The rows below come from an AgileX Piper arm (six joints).
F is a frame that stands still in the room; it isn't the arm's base.
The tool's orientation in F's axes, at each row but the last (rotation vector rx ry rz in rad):
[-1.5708, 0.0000, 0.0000]
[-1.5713, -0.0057, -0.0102]
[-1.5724, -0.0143, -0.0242]
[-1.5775, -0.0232, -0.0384]
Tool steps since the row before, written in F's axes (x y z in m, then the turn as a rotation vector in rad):
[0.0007, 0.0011, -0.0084, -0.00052, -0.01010, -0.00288]
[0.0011, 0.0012, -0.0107, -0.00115, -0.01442, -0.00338]
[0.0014, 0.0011, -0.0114, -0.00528, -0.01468, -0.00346]
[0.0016, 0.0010, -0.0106, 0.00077, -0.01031, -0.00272]
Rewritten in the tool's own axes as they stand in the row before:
[0.0007, 0.0084, 0.0011, -0.00052, 0.00288, -0.01010]
[0.0010, 0.0107, 0.0012, -0.00114, 0.00338, -0.01442]
[0.0011, 0.0114, 0.0011, -0.00527, 0.00336, -0.01471]
[0.0012, 0.0106, 0.0011, 0.00076, 0.00282, -0.01028]

